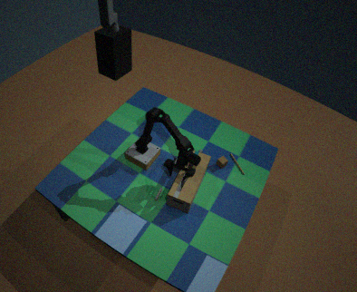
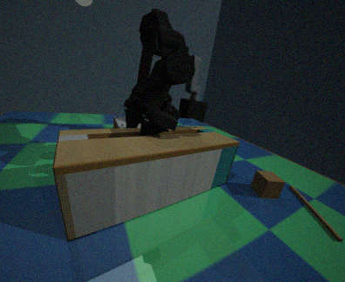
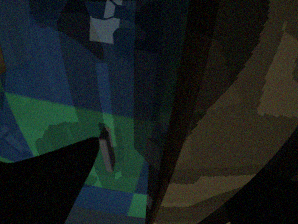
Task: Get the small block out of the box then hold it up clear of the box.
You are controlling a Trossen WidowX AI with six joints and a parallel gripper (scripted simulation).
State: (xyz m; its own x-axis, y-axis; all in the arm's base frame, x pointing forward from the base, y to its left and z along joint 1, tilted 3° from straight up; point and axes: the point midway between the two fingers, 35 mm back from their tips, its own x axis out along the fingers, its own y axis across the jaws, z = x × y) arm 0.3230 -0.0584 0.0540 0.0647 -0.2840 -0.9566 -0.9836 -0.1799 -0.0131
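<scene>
Now: the box 40 mm to the left of my gripper tip, 30 mm below it and 30 mm ahead of it. From my gripper tip the other things lie so: brown block (330 mm to the left, 170 mm ahead, 60 mm below); then dark object (60 mm ahead, 10 mm to the right).
</scene>
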